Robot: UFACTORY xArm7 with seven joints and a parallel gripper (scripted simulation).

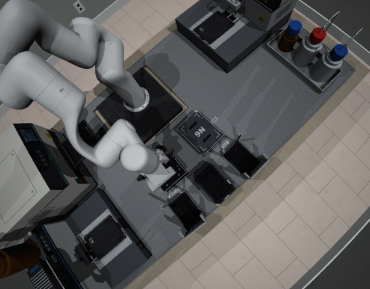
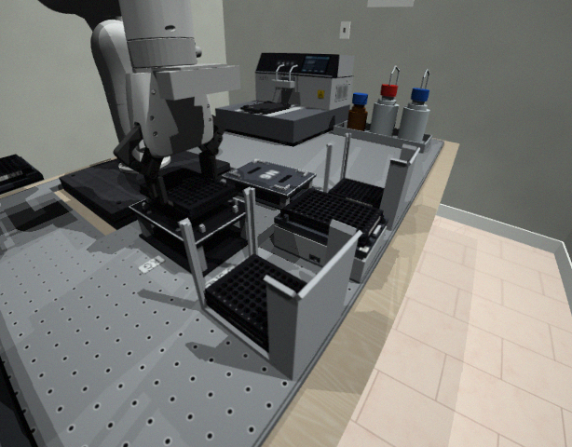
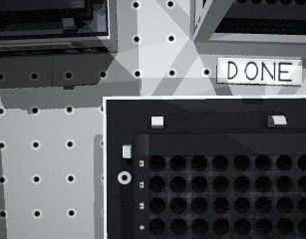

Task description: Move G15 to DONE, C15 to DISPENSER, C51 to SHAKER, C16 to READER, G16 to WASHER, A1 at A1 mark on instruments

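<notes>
The RG nest lies 40 mm below my hand. From my hand the other things lie so: RG deck label: 100 mm below, 80 mm to the right; N6 nest: 210 mm to the left, 70 mm below, 10 mm behind.
</notes>
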